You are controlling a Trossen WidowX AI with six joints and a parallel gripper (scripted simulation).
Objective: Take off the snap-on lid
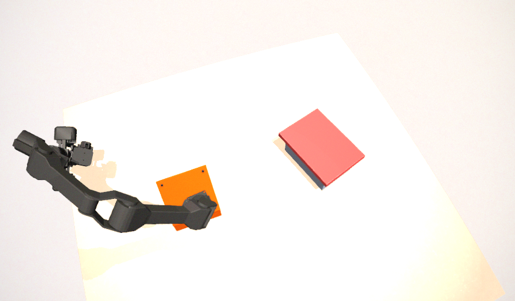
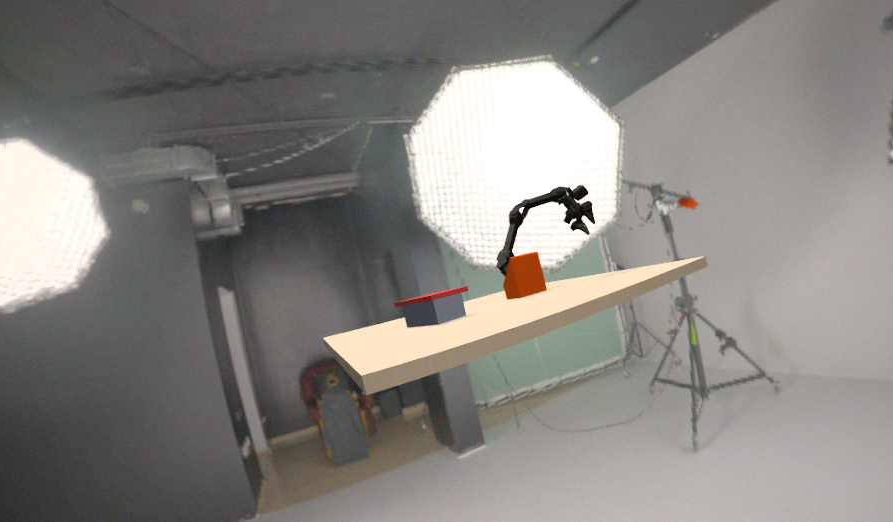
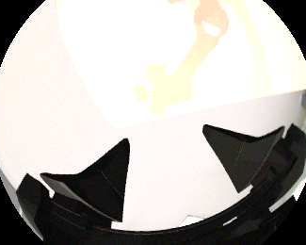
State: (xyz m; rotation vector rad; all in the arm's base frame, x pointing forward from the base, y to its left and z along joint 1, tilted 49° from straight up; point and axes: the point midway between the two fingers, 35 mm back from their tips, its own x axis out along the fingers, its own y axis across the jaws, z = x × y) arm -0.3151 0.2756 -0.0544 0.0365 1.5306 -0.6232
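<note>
Right now the lid is 780 mm ahead of my gripper tip, 220 mm to the right of it and 120 mm below it. Also, from my gripper tip: storage box: 780 mm ahead, 220 mm to the right, 170 mm below.
</note>
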